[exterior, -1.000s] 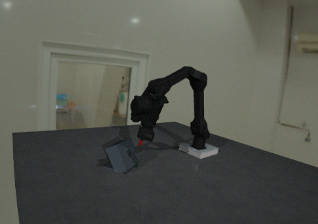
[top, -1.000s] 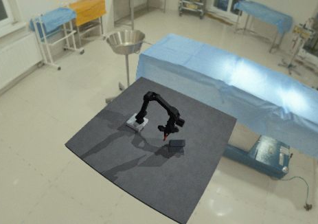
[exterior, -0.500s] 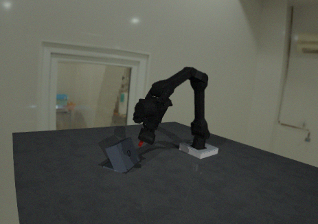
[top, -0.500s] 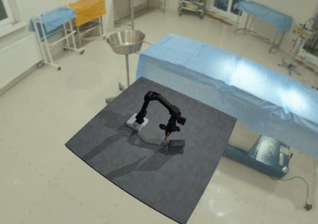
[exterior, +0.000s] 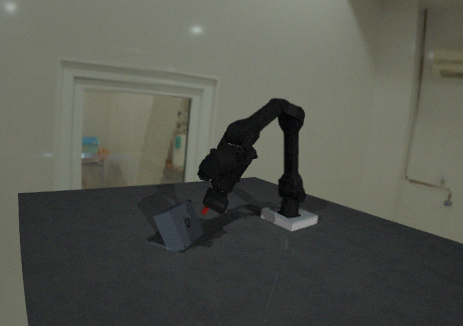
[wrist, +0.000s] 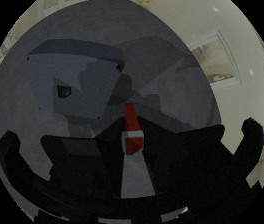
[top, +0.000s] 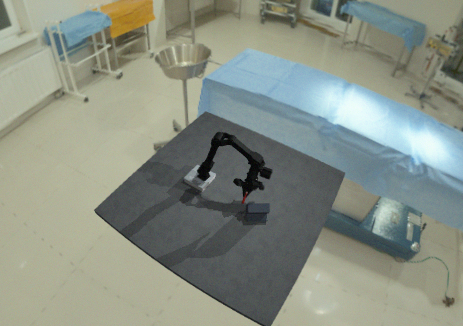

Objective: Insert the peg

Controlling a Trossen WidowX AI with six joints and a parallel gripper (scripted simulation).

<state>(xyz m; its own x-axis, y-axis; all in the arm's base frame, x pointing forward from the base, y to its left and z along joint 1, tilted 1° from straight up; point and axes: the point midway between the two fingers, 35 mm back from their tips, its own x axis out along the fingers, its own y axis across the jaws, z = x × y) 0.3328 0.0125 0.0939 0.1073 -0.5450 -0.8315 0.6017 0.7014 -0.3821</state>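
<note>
Now: the dark panel 100 mm ahead of my gripper tip, 50 mm below it and 10 mm to the left of it. Also, from my gripper tip: thin red peg 10 mm to the left, 10 mm above.
</note>
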